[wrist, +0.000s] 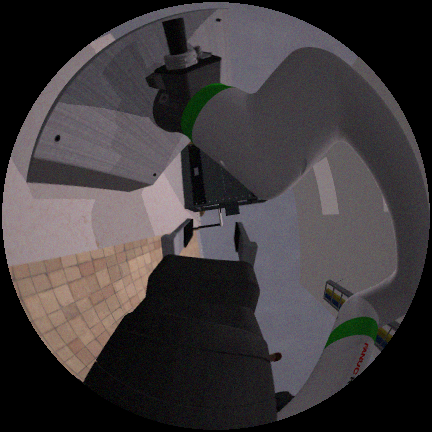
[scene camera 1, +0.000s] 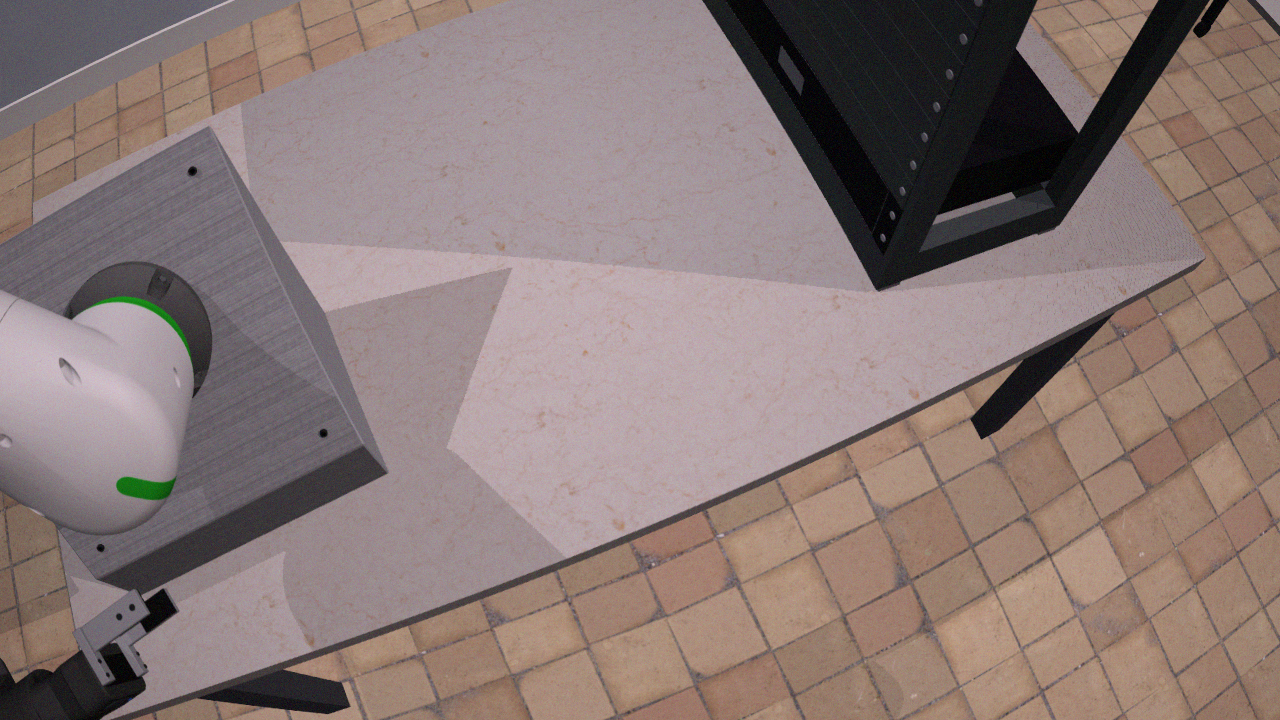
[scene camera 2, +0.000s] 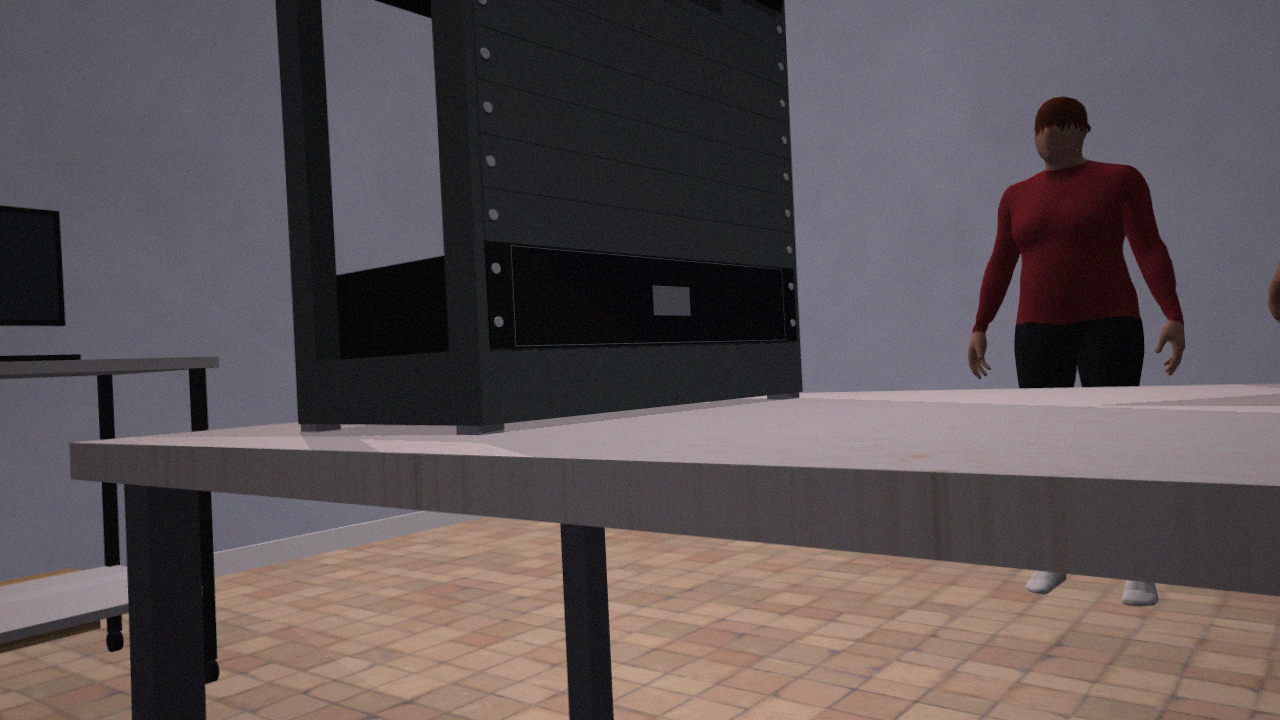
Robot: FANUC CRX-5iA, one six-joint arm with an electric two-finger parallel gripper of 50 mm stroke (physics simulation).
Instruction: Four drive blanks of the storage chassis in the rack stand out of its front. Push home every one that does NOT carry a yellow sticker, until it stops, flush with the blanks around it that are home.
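Pixels of known places: gripper, fingertip midpoint: (wrist: 213, 228) (scene camera 1: 157, 600); arm's base, origin of the base link: (wrist: 184, 99) (scene camera 1: 137, 340).
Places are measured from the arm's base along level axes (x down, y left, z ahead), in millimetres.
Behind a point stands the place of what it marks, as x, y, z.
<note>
The black rack (scene camera 1: 962, 134) {-45, -130, 752} (scene camera 2: 465, 268) {108, 374, 767} (wrist: 187, 185) {202, 27, 738} stands upright on the table's far end. Its front shows several plain dark panels (scene camera 2: 626, 143) {-21, 182, 743} above a black unit (scene camera 2: 581, 308) {141, 256, 746} with a small grey plate (scene camera 1: 791, 69) {129, 122, 740} (scene camera 2: 671, 300) {131, 124, 740}. The rack's upper part is cut off in both scene views, and the arm hides part of it in the wrist view. The storage chassis, its drive blanks and any yellow sticker cannot be made out. My gripper (scene camera 1: 152, 637) {-24, -246, -17} (wrist: 213, 228) {-24, -246, -17} is open and empty, low at the left in scene camera 1, far from the rack and touching nothing.
The arm's grey pedestal (scene camera 1: 259, 304) {20, -6, 123} (wrist: 105, 130) {103, -92, -80} stands on the table (scene camera 1: 671, 358) {246, -110, 484} (scene camera 2: 895, 438) {246, 357, 412} (wrist: 65, 215) {246, -192, -70}, at the end away from the rack. A person in red (scene camera 2: 1074, 241) stands behind the table. A monitor (scene camera 2: 26, 268) stands on a side desk.
</note>
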